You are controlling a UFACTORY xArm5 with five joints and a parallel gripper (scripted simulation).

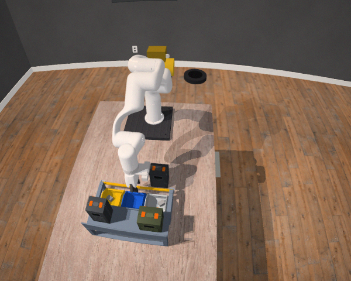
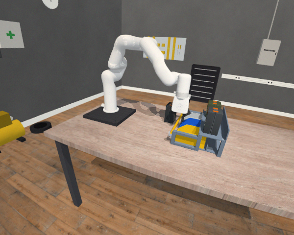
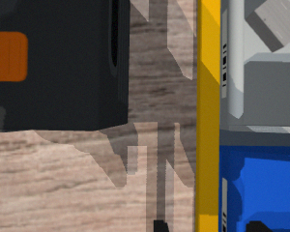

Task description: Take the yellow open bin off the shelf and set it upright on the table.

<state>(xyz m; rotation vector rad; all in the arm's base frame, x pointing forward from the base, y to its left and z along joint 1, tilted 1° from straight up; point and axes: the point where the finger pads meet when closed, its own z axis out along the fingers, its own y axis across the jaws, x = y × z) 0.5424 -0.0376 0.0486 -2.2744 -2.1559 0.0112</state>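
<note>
The thin yellow rod is 2 cm below my hand. The rest, counted from my hand: yellow open bin: 10 cm ahead, 12 cm to the right, 3 cm below; then grey shelf: 13 cm ahead, 1 cm to the right, 1 cm below; then blue bin: 10 cm ahead, 1 cm to the right, 3 cm below.
</note>
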